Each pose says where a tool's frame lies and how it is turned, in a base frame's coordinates. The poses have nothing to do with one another.
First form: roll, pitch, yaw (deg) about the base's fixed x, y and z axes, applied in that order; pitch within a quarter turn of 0, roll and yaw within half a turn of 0; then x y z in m.
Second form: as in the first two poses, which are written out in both.
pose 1, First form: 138.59 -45.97 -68.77 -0.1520 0.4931 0.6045
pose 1, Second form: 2.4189 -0.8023 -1.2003 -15.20 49.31 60.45
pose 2, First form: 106.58 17.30 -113.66 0.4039 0.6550 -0.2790
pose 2, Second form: 1.8602 0.3019 -1.9837 40.39 65.50 -27.90
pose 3, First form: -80.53 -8.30 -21.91 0.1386 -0.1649 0.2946
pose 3, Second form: -1.4055 -0.1449 -0.3824 13.86 -16.49 29.46
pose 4, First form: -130.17 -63.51 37.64 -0.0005 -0.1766 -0.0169
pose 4, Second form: -2.2719 -1.1085 0.6569 -0.05 -17.66 -1.69
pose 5, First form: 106.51 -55.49 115.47 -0.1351 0.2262 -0.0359
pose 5, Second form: 1.8590 -0.9685 2.0153 -13.51 22.62 -3.59
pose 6, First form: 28.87 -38.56 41.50 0.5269 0.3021 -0.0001
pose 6, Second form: 0.5039 -0.6730 0.7243 52.69 30.21 -0.01
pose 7, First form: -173.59 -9.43 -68.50 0.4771 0.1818 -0.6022
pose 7, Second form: -3.0297 -0.1646 -1.1956 47.71 18.18 -60.22
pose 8, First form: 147.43 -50.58 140.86 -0.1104 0.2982 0.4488
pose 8, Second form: 2.5731 -0.8828 2.4585 -11.04 29.82 44.88
